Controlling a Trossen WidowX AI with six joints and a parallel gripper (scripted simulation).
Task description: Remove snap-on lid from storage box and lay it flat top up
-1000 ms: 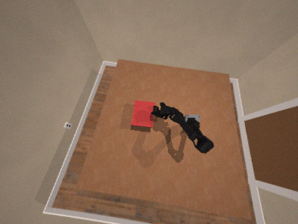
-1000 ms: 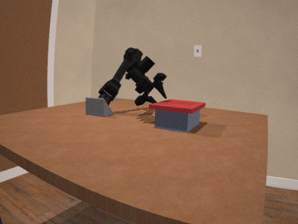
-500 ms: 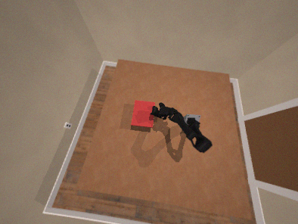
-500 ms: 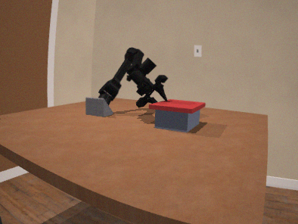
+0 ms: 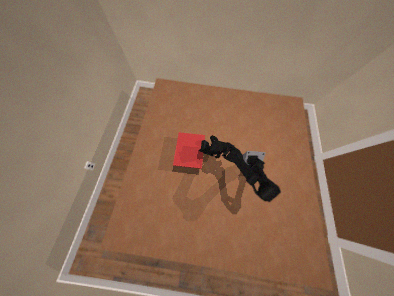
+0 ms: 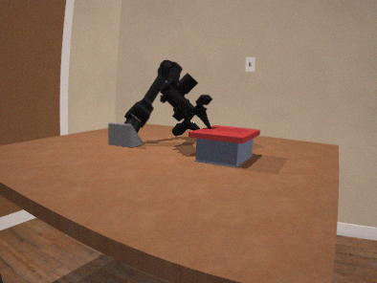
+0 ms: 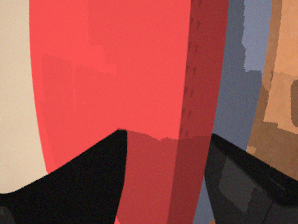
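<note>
My gripper is now 10 cm short of the red lid, 1 cm to the left of it and 2 cm above it. The rest, counted from my hand: blue-grey storage box 10 cm ahead, 1 cm to the right, 6 cm below.
</note>
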